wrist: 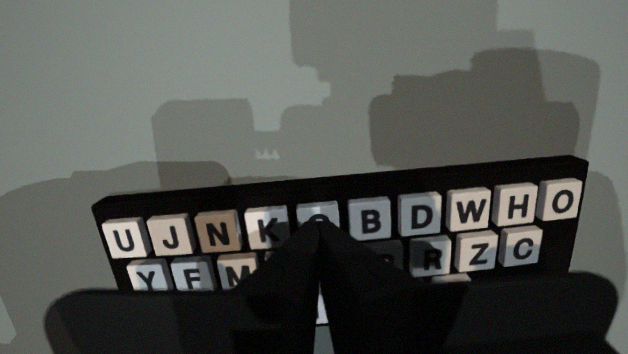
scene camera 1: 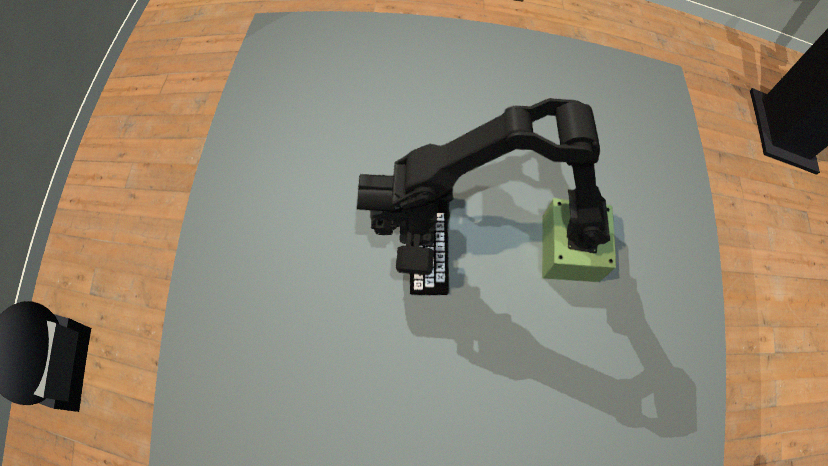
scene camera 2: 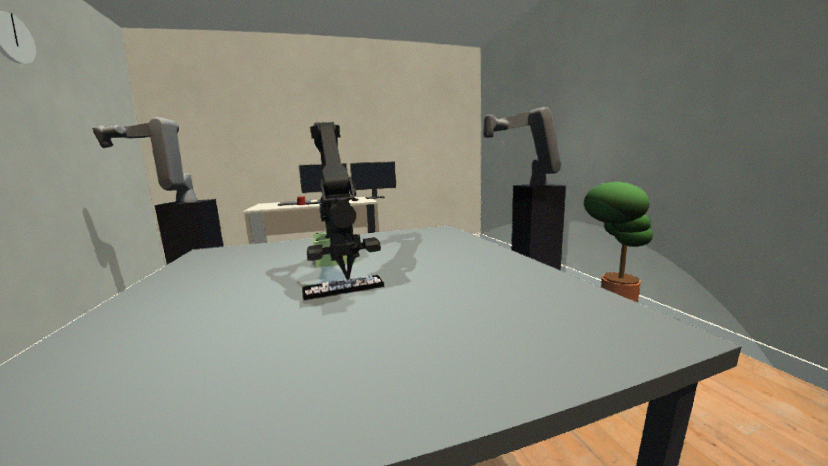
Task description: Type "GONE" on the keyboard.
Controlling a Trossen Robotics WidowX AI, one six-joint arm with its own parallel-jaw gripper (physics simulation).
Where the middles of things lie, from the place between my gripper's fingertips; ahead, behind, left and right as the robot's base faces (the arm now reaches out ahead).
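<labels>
The black keyboard (scene camera 2: 368, 282) is below my hand by 30 mm, and it also lies 20 mm behind my hand and 20 mm to the right of it.
</labels>
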